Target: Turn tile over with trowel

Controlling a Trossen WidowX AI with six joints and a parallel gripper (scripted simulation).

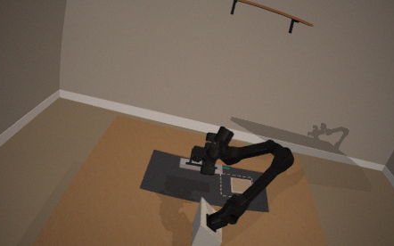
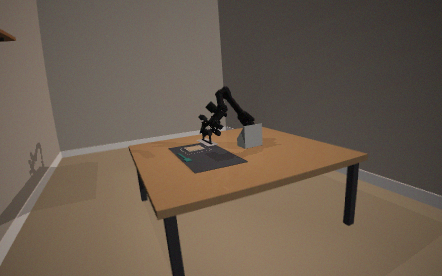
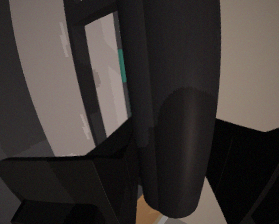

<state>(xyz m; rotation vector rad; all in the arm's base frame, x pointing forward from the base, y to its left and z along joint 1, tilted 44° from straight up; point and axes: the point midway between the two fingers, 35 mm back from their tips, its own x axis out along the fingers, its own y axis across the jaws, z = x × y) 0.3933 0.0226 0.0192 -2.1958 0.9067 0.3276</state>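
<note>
Right now the teal flat tool is 120 mm ahead of my gripper tip, 40 mm to the right of it and 140 mm below it. From my gripper tip the other things lie so: tile 30 mm behind, 220 mm to the right, 140 mm below.
</note>
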